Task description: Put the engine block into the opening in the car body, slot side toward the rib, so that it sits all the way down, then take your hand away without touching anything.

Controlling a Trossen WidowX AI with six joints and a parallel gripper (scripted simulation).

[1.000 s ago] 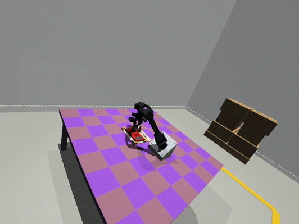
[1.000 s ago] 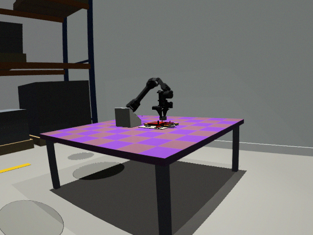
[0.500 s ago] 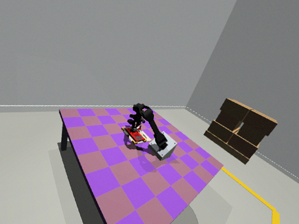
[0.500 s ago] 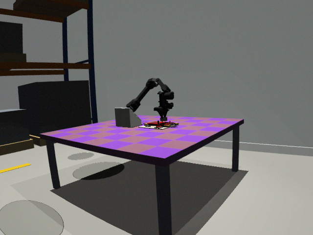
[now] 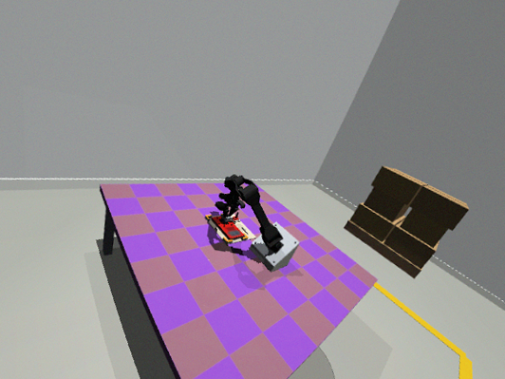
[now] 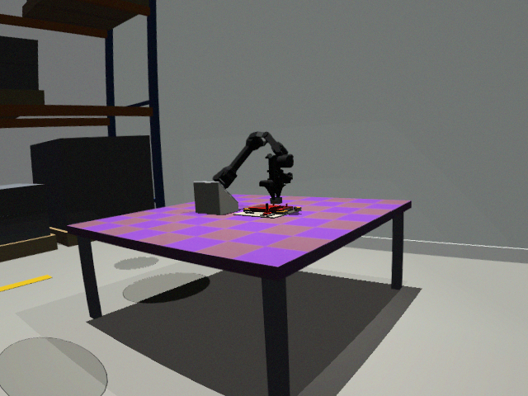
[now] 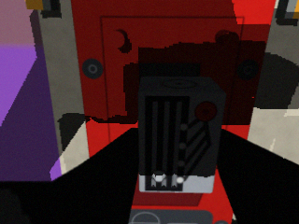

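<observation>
My gripper tip is now 1 cm above the engine block.
</observation>
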